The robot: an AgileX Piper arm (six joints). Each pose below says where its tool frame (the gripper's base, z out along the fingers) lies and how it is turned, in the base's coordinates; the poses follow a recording.
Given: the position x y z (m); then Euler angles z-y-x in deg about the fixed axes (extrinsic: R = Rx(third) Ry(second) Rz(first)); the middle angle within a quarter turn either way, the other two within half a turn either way.
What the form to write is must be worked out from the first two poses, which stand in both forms.
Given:
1: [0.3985 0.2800 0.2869 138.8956 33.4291 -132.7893]
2: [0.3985 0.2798 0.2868 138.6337 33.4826 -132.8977]
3: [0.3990 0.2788 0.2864 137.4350 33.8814 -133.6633]
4: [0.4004 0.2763 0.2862 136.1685 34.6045 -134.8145]
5: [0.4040 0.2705 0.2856 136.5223 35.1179 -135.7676]
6: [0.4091 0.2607 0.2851 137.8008 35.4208 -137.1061]
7: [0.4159 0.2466 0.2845 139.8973 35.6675 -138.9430]
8: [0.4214 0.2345 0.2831 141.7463 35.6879 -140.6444]
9: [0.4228 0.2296 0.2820 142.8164 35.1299 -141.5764]
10: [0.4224 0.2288 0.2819 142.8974 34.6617 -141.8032]
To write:
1: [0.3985 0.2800 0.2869 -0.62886 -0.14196 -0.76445 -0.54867 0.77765 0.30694]
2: [0.3985 0.2798 0.2868 -0.62596 -0.14654 -0.76597 -0.55120 0.77795 0.30162]
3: [0.3990 0.2788 0.2864 -0.61145 -0.17000 -0.77281 -0.56156 0.78129 0.27245]
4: [0.4004 0.2763 0.2862 -0.59376 -0.19749 -0.78003 -0.57002 0.78744 0.23454]
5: [0.4040 0.2705 0.2856 -0.59355 -0.20183 -0.77908 -0.56282 0.79605 0.22257]
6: [0.4091 0.2607 0.2851 -0.60370 -0.19987 -0.77175 -0.54739 0.80771 0.21902]
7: [0.4159 0.2466 0.2845 -0.62141 -0.19280 -0.75939 -0.52332 0.82347 0.21917]
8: [0.4214 0.2345 0.2831 -0.63781 -0.18824 -0.74684 -0.50287 0.83624 0.21869]
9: [0.4228 0.2296 0.2820 -0.65158 -0.18857 -0.73476 -0.49428 0.84030 0.22267]
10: [0.4224 0.2288 0.2819 -0.65601 -0.19360 -0.72950 -0.49618 0.83894 0.22355]
